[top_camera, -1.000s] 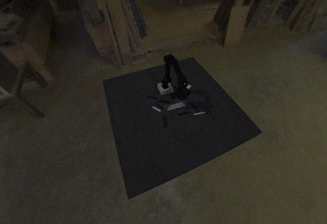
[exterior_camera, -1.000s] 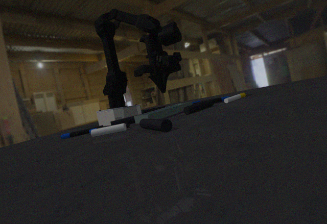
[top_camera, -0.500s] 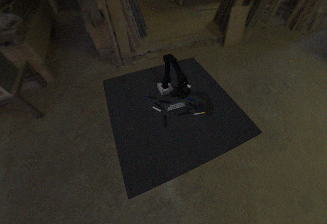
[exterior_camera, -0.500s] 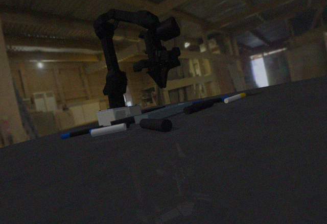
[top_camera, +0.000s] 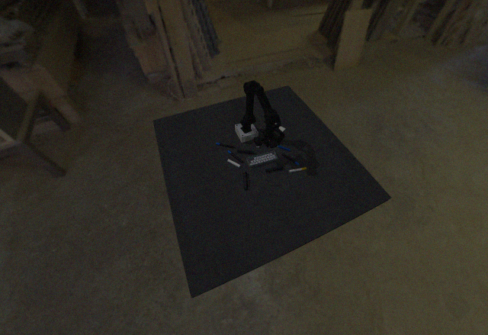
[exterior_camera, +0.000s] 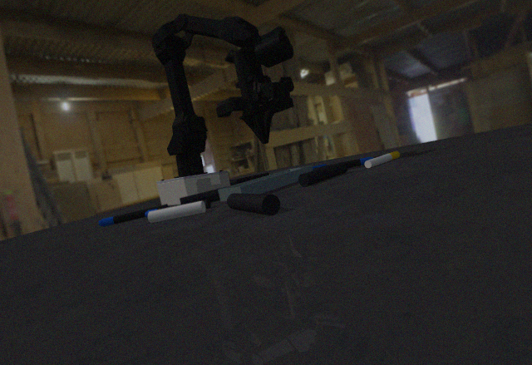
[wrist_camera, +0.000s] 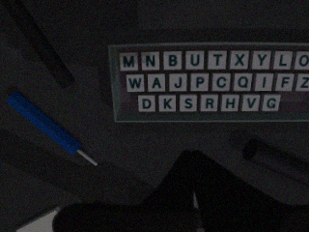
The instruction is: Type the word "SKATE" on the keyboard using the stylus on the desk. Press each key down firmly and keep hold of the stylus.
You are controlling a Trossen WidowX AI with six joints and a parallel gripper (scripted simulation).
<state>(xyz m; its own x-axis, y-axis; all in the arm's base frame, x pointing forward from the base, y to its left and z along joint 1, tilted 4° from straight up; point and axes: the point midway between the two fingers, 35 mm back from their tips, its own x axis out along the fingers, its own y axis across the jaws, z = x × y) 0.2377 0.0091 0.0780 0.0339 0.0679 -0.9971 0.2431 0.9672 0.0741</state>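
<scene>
Now: gripper tip 130 mm to the right of the blue stylus, 90 mm above it and 10 mm past it. Round my gripper tip: white pad 230 mm to the left, 160 mm behind, 90 mm below; then yellow-tipped marker 220 mm ahead, 120 mm to the left, 90 mm below.
</scene>
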